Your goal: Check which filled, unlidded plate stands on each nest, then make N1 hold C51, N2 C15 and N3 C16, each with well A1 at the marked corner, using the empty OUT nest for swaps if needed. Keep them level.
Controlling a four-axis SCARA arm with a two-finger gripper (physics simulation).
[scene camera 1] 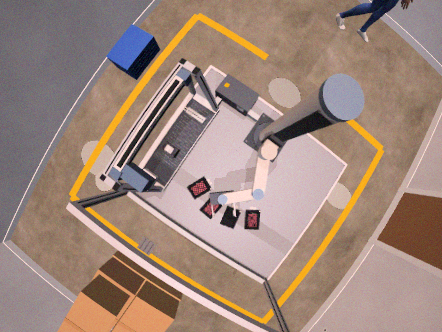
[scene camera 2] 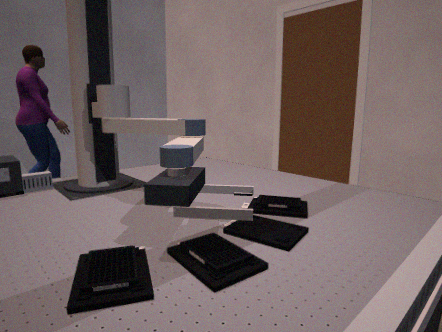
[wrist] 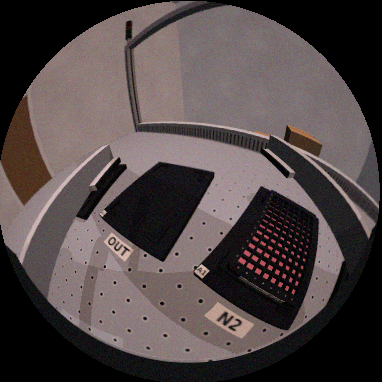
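Seen in the pictures: gripper, fingertip midpoint: (scene camera 1: 224, 217) (scene camera 2: 253, 201) (wrist: 190, 141); arm's base, origin of the base link: (scene camera 2: 99, 187).
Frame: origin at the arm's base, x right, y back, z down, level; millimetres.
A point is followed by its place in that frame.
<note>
My gripper (scene camera 1: 224, 212) @(x -59, y -721, z -105 mm) (scene camera 2: 251, 202) @(x -59, y -721, z -105 mm) (wrist: 190, 141) @(x -59, y -721, z -105 mm) is open and empty, above the table near the bare black OUT nest (scene camera 1: 230, 221) @(x -136, y -740, z -24 mm) (scene camera 2: 270, 233) @(x -101, y -738, z -25 mm) (wrist: 160, 210) @(x -86, y -689, z -25 mm). A filled plate with red wells (scene camera 2: 215, 250) @(x 60, y -733, z -37 mm) (wrist: 282, 240) @(x 53, y -722, z -39 mm) sits on the N2 nest (wrist: 240, 305) @(x 44, y -651, z -25 mm), beside OUT; its code is unreadable. The A1 tag (wrist: 201, 271) @(x -4, y -660, z -25 mm) marks the nest's left near corner in the wrist view. Another filled plate (scene camera 1: 199, 188) @(x 224, y -656, z -33 mm) (scene camera 2: 112, 265) @(x 227, y -658, z -37 mm) sits on the nest beyond N2, and a third (scene camera 1: 252, 220) @(x -277, y -630, z -38 mm) (scene camera 2: 278, 201) @(x -270, y -636, z -39 mm) on the nest beyond OUT. Their nest labels and codes are unreadable.
A gantry machine (scene camera 1: 150, 122) @(x 628, y -438, z -517 mm) stands at the table's left in scene camera 1. A dark grey box (scene camera 1: 237, 94) @(x 393, y 105, z -127 mm) and the arm's column (scene camera 1: 312, 112) @(x 37, y -65, z -807 mm) stand at the rear edge. A low rail (scene camera 1: 195, 239) @(x 17, y -1015, z -59 mm) (wrist: 200, 133) @(x -238, y -1004, z -27 mm) runs along the front edge. A person (scene camera 2: 35, 100) stands behind the table.
</note>
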